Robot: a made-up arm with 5 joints.
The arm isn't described. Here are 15 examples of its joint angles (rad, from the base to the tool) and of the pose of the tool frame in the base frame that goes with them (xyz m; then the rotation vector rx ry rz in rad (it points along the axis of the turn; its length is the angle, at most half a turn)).
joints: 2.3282 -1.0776 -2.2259 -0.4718 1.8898
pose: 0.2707 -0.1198 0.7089 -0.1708 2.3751 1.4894
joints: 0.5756 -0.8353 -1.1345 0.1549 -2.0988
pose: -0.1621 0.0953 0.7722 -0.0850 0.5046 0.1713
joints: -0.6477 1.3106 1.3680 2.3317 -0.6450
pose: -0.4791 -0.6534 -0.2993 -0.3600 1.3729 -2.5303
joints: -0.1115 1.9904 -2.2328 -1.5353 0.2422
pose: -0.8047 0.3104 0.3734 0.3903 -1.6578 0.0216
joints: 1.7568 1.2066 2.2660 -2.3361 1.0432
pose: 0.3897 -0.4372 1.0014 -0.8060 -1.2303 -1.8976
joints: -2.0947 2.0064 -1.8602 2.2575 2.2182
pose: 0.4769 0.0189 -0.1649 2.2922 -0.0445 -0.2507
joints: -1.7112 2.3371 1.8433 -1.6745 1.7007
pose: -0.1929 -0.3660 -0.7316 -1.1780 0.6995 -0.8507
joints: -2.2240 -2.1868 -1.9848 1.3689 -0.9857
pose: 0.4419 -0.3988 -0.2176 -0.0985 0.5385 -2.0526
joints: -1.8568 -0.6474 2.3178 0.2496 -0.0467
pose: 0.5770 0.0985 -0.0977 -0.9307 -1.1532 -1.6154
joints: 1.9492 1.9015 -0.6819 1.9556 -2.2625
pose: 0.0080 -0.1969 0.9252 -0.0740 -0.7398 -1.5635
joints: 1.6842 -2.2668 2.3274 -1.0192 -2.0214
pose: 0.2865 0.3332 0.6006 -1.9473 0.3592 0.7076
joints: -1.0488 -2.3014 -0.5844 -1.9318 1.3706
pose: -0.7121 -0.3319 -0.4585 -1.6520 0.8644 0.5838
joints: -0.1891 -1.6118 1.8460 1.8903 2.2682
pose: -0.4245 0.2222 -0.0282 1.4865 0.5869 -1.8801
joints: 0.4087 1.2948 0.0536 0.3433 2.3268
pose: -0.4408 0.0195 0.1505 0.8812 0.2778 -0.5357
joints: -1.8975 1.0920 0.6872 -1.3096 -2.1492
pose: 0.4823 -0.0734 -0.1874 0.7588 0.2298 1.4927
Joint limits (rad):
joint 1: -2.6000..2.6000
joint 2: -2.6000..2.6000
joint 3: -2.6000..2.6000
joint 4: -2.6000..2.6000
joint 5: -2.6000..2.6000
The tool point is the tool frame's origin. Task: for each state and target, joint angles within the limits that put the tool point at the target. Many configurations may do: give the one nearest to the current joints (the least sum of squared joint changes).
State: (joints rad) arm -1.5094 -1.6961 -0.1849 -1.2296 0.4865
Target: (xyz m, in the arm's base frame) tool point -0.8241 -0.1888 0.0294
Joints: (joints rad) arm -0.9816 -1.4553 -0.2246 -0.5079 0.4707
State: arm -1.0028 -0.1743 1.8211 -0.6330 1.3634
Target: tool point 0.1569 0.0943 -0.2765
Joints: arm -1.1885 -0.1329 2.0146 0.4342 1.7314
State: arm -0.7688 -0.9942 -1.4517 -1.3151 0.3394
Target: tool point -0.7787 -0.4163 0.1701
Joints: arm -0.3295 -1.1699 -1.4404 -1.3211 0.2155
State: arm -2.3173 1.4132 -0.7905 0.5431 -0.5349
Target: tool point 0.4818 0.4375 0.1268
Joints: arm -2.6000 0.8971 -0.6915 0.6512 -0.4380
